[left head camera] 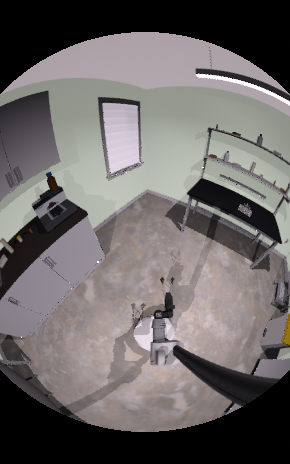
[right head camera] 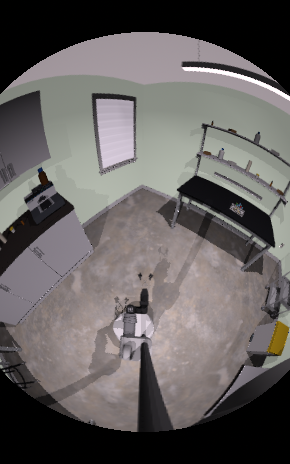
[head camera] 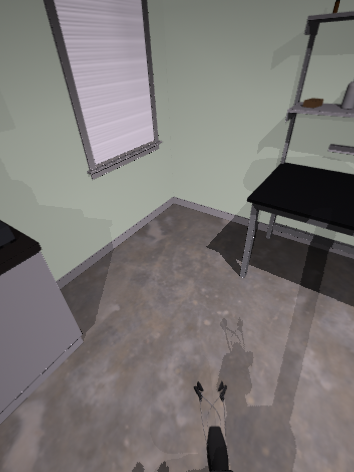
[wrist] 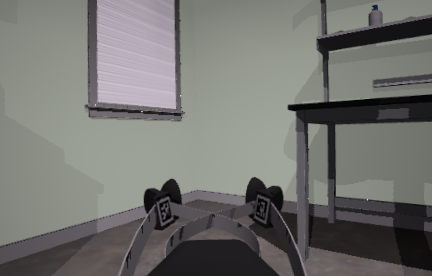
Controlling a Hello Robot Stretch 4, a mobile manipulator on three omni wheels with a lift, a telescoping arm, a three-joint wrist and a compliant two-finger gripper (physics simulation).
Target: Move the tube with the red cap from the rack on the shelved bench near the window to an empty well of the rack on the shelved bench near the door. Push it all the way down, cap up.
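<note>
The shelved bench near the window has a black top and stands at the right. A small rack with tubes stands on its top; the cap colours are too small to tell apart surely. The rack does not show in the head camera view or the wrist view. My gripper is open and empty, stretched out over the floor, well away from the bench. The shelved bench near the door does not show.
A cabinet with a dark counter stands at the left, with a device and a brown bottle on it. The window is ahead. A grey box with a yellow side stands at the right.
</note>
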